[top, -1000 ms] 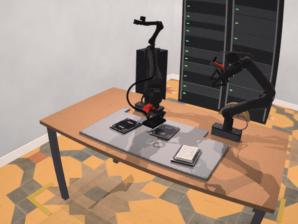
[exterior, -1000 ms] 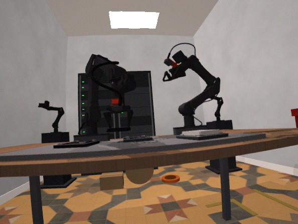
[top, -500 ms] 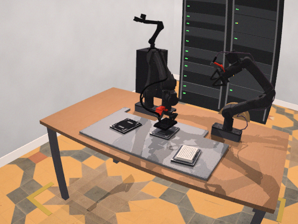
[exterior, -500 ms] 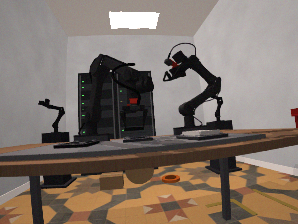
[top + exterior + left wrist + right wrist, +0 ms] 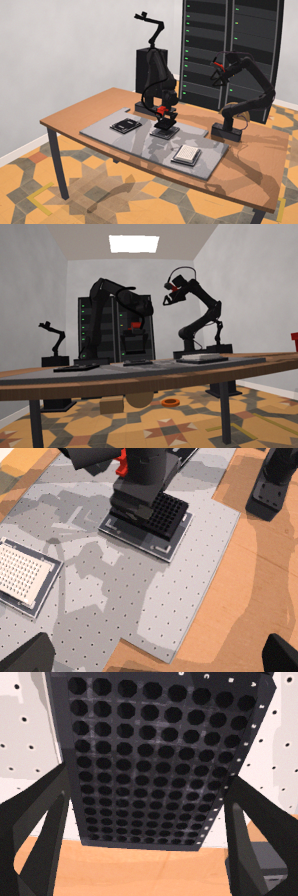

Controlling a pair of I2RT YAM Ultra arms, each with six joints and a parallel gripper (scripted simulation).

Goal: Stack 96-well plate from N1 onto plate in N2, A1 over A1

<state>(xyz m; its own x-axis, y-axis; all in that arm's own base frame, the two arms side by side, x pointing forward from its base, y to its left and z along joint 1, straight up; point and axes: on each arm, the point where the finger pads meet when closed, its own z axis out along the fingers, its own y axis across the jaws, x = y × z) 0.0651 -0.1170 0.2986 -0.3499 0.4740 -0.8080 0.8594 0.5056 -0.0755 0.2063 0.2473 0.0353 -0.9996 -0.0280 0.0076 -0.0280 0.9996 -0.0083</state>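
My left gripper is now 130 mm short of the black 96-well plate, 220 mm to the left of it and 280 mm above it. Also, from my left hand: white 96-well plate 300 mm ahead, 20 mm to the left, 310 mm below.
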